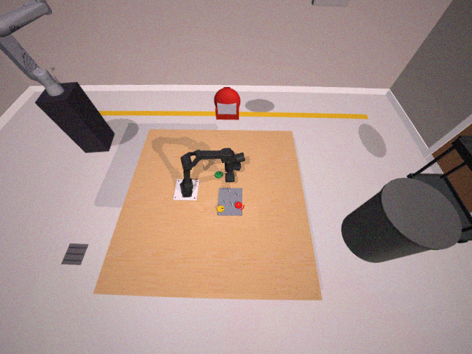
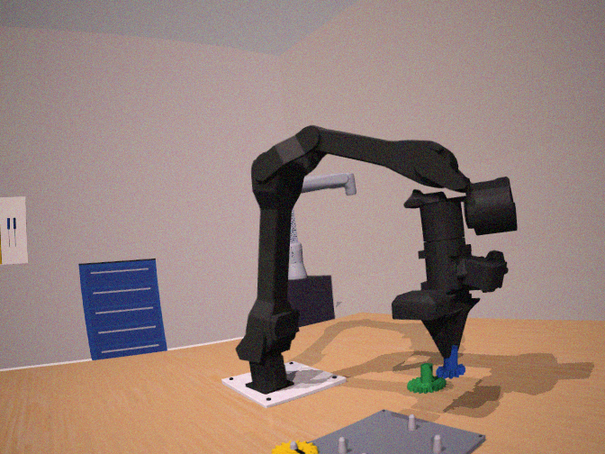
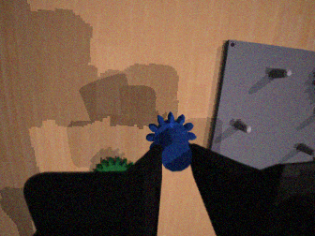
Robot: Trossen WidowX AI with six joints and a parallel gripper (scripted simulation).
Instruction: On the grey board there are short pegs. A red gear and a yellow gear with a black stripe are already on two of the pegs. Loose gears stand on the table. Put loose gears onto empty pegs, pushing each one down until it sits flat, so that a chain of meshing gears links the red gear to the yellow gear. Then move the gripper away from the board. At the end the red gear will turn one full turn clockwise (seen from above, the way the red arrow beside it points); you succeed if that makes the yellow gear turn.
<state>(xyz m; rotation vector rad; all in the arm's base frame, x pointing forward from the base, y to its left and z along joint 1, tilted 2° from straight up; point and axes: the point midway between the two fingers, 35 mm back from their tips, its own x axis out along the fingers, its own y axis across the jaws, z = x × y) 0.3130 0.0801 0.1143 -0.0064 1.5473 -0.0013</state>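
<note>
My gripper tip is now 5 cm short of the red gear, 20 cm to the left of it and 7 cm above it. Round my gripper tip: blue gear 1 cm below; then green gear 8 cm behind, 7 cm to the left, 7 cm below; then yellow gear 8 cm behind, 22 cm to the right, 7 cm below.
</note>
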